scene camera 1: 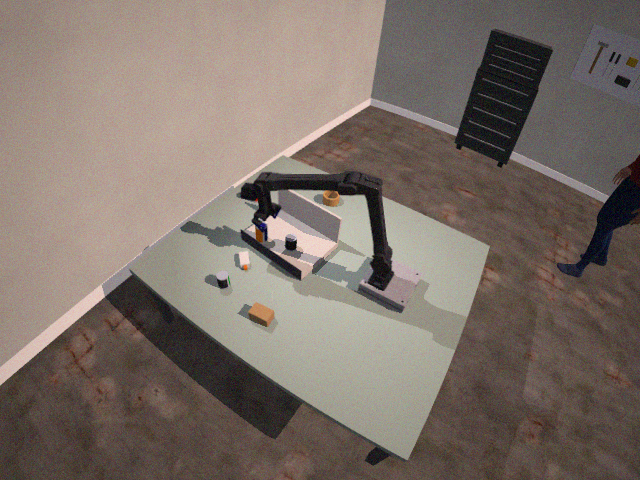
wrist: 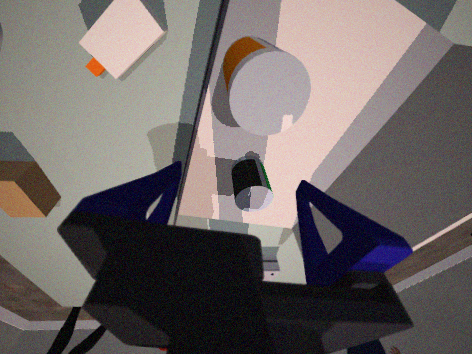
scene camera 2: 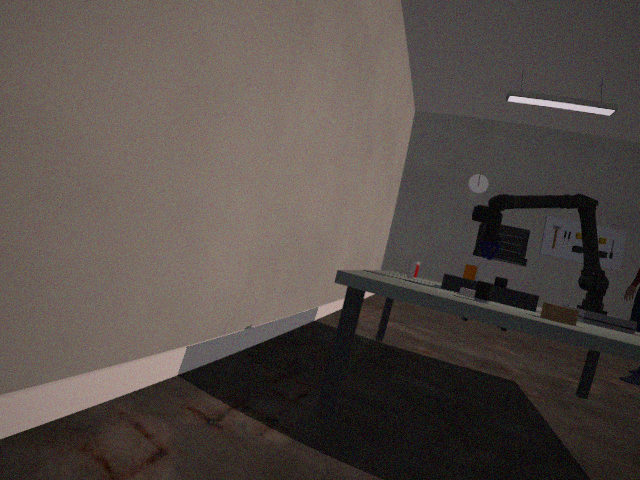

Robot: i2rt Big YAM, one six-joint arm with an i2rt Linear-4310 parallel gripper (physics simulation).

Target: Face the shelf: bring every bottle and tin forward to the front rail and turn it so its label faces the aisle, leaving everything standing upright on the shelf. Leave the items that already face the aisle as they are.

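Where they show: gripper, fingertip midpoint: (scene camera 1: 268, 225) (wrist: 241, 177) (scene camera 2: 486, 258); arm's base at its link origin: (scene camera 1: 380, 278) (scene camera 2: 591, 311).
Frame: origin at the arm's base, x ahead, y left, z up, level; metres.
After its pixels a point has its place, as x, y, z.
The shelf (scene camera 1: 315, 215) @(0.431, -0.107, 0.079) (wrist: 340, 85) @(0.607, -0.015, -0.016) has a dark front rail (scene camera 1: 273, 259) @(0.486, 0.166, -0.037) (scene camera 2: 516, 299) @(0.399, 0.176, -0.022) (wrist: 204, 97) @(0.566, 0.155, 0.013). A large grey-topped bottle (scene camera 1: 260, 233) @(0.586, 0.135, 0.055) (scene camera 2: 469, 272) @(0.608, 0.138, 0.043) (wrist: 270, 92) @(0.605, 0.111, 0.093) stands upright near the rail at the far end; its orange patch faces the rail side, and a navy patch shows in scene camera 1. A small black tin (scene camera 1: 291, 242) @(0.436, 0.090, 0.047) (scene camera 2: 500, 282) @(0.460, 0.096, 0.032) (wrist: 248, 175) @(0.477, 0.082, 0.032) stands upright on the shelf, farther back from the rail; its green stripe is on the side away from the rail in the wrist view. My gripper (scene camera 1: 268, 219) @(0.547, 0.121, 0.120) (scene camera 2: 488, 250) @(0.547, 0.121, 0.120) (wrist: 241, 177) @(0.547, 0.121, 0.120) is open and empty, above the bottle.
On the table in front of the shelf are a white box with an orange end (scene camera 1: 244, 258) @(0.595, 0.252, -0.025) (wrist: 122, 37) @(0.599, 0.248, -0.025), another black tin (scene camera 1: 222, 279) @(0.567, 0.430, 0.015) and a brown block (scene camera 1: 261, 314) @(0.325, 0.459, -0.004) (scene camera 2: 559, 313) @(0.349, 0.480, -0.026) (wrist: 30, 182) @(0.364, 0.422, -0.022). An orange bowl (scene camera 1: 330, 198) @(0.485, -0.361, -0.004) stands behind the shelf; a red-and-white item (scene camera 2: 416, 270) @(0.844, -0.133, -0.005) stands beyond its far end.
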